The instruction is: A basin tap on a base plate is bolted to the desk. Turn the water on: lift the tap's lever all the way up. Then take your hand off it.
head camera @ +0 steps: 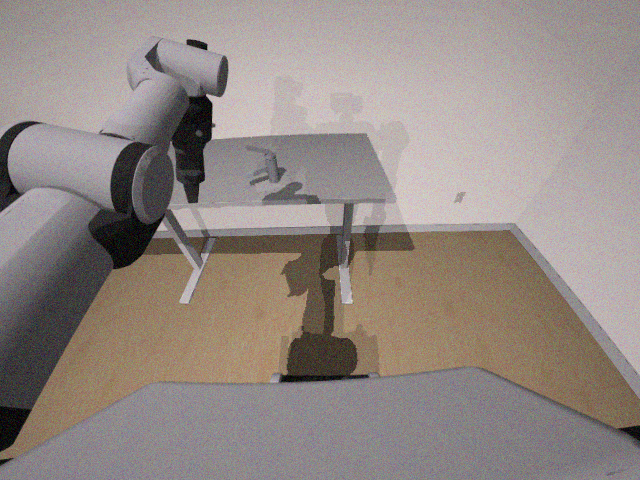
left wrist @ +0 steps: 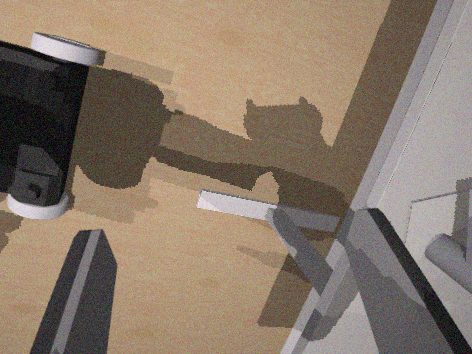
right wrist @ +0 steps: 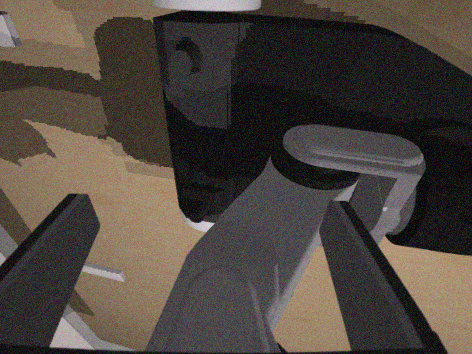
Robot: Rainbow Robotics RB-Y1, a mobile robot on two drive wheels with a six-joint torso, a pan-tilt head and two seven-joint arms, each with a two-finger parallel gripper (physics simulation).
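Places are measured from the robot's base along level axes (x left, y back, z up), in millimetres.
Where they show: left gripper, between the fingertips: (head camera: 192,189) (left wrist: 232,238); right gripper, between the fingertips: (right wrist: 210,213); robot's base, origin of its link: (left wrist: 56,122).
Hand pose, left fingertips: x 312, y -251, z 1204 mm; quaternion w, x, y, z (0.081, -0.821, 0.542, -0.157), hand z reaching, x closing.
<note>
Each offset is from my left fingertips to the centre of the thing. "spot": to the spot under its first point. Level surfaces: height alone.
The grey tap {spot: dx -100, dy -426, dz -168 mm} (head camera: 272,167) (left wrist: 452,257) stands on its base plate toward the left of the desk {dz -253 mm} (head camera: 336,155) (left wrist: 445,130). Its lever {dx -55, dy -433, dz -90 mm} (head camera: 259,149) slants up and to the left from the top of the body in the head view; its exact angle is hard to tell. In the left wrist view, part of the tap shows at the right edge. My left gripper (head camera: 192,197) (left wrist: 232,238) points down, open and empty, to the left of the tap and apart from it in the head view. My right gripper (right wrist: 210,213) is open and empty, away from the tap.
White desk legs {spot: dx -477, dy -647, dz -770 mm} (head camera: 347,232) stand on the wooden floor {dz -1203 mm} (head camera: 439,310) (left wrist: 200,280). The pale wall (head camera: 491,103) rises behind the desk. My black wheeled base (left wrist: 40,110) (right wrist: 300,65) shows in both wrist views. Robot shadows cross the floor and desk.
</note>
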